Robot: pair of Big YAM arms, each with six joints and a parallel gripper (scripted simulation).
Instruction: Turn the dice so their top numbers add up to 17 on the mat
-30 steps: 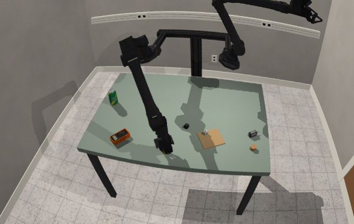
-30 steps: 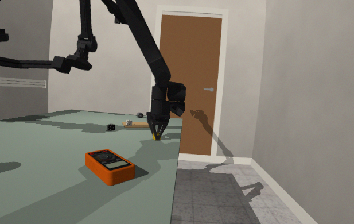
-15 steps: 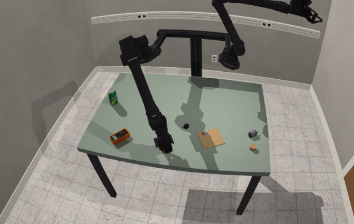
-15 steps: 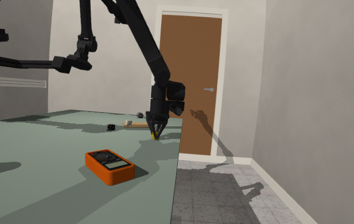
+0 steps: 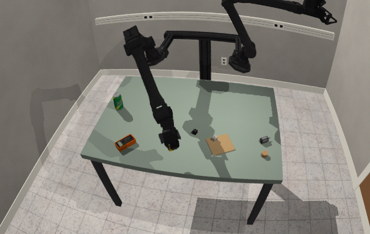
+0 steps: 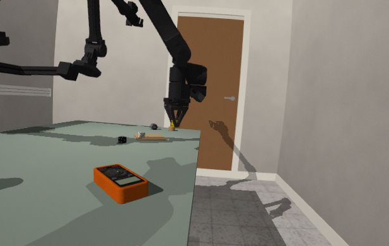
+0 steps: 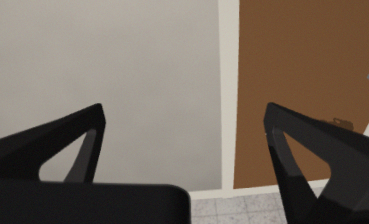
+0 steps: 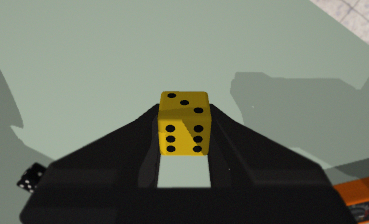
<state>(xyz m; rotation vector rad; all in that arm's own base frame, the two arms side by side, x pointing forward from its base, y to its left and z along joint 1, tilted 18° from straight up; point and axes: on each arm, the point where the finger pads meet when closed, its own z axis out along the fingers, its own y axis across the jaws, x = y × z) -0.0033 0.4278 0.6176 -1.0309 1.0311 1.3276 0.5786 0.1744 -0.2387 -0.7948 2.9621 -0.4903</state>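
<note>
Now: right hand 15 cm past the tan mat, 25 cm to the right of it and 10 cm above it. Round my right hand: black die: 23 cm behind, 9 cm to the left, 9 cm below; then yellow die: right at my right hand; then white die: 19 cm behind, 22 cm to the left, 9 cm below.
</note>
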